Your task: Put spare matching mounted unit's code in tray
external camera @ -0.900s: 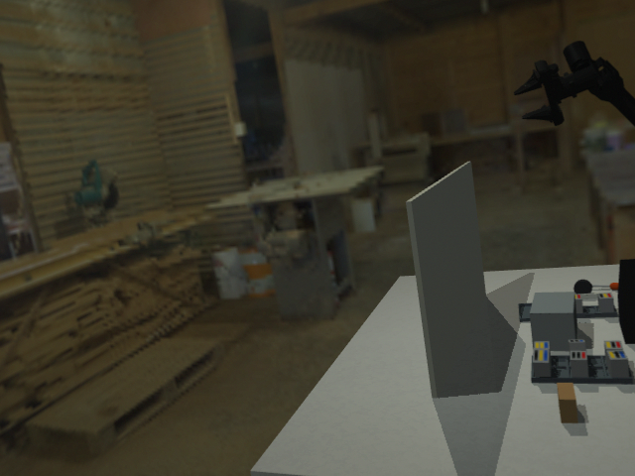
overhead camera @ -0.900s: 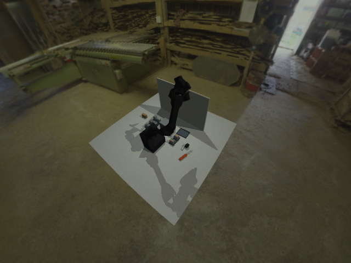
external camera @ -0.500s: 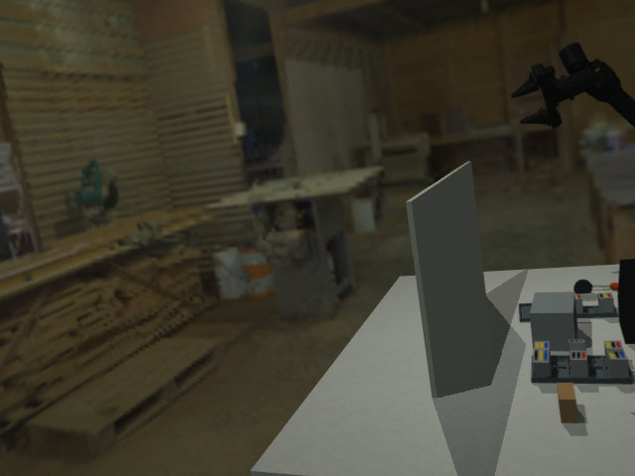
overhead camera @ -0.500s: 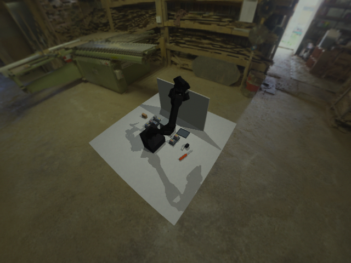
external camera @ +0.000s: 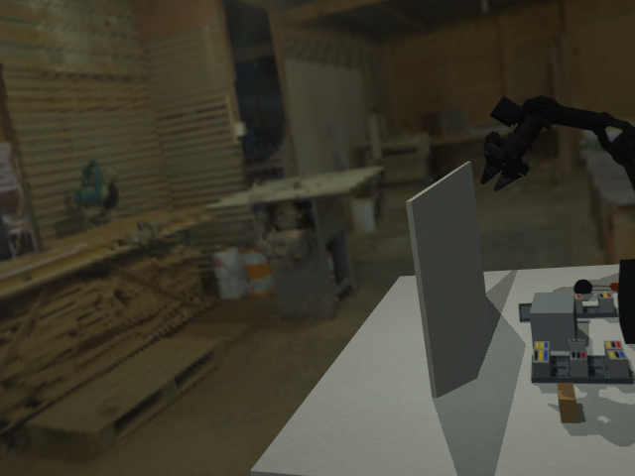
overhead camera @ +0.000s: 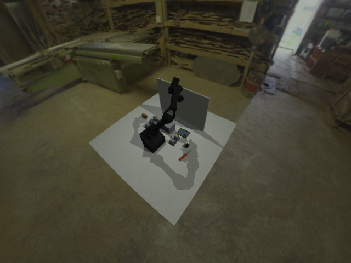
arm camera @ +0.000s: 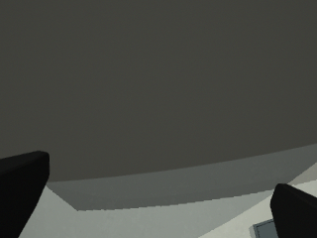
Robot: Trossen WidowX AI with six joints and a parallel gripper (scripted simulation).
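My gripper tip is 190 mm past the grey spare, 110 mm to the left of it and 360 mm above it. The rest, counted from my gripper tip: dark grey tray (80 mm behind, 130 mm to the right, 400 mm below); mounted unit (140 mm behind, 70 mm to the left, 350 mm below); grey upright panel (100 mm ahead, 60 mm to the left, 180 mm below).
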